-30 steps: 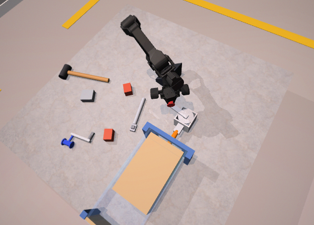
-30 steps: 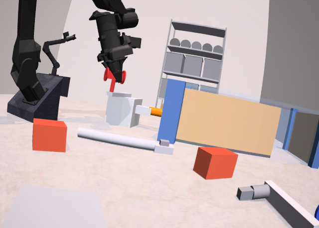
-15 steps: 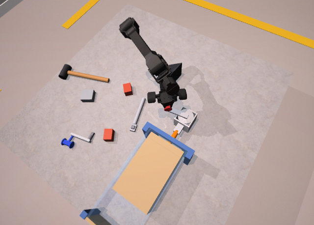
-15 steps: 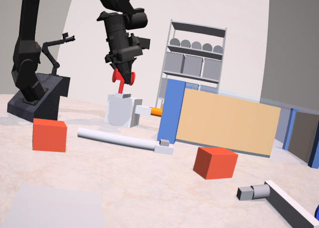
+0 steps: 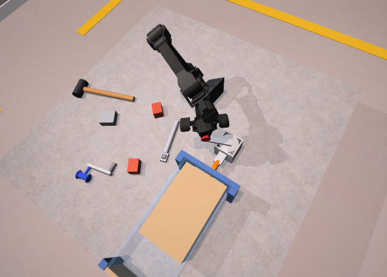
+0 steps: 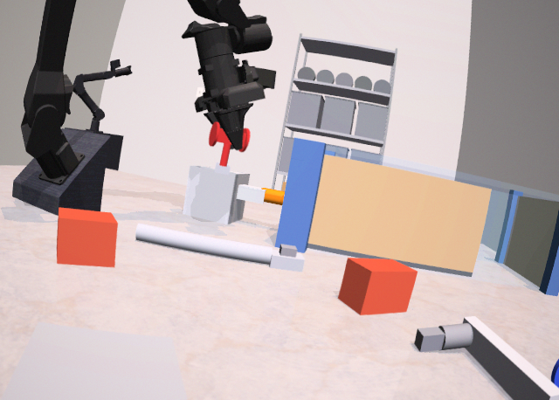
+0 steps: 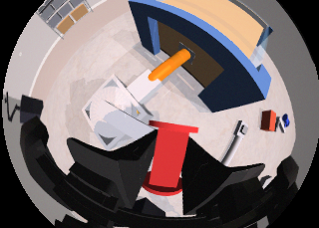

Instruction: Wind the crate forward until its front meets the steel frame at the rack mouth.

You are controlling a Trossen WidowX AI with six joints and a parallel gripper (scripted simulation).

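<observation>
My gripper tip is 30 mm past the crank handle, 30 mm above it and 20 mm to the right of it. From my gripper tip the other things lie so: frame: 100 mm ahead, 90 mm to the left, 20 mm below; then red knob: 10 mm to the right, 10 mm behind; then grey winch: 100 mm below, 70 mm to the left, 70 mm behind.
</observation>
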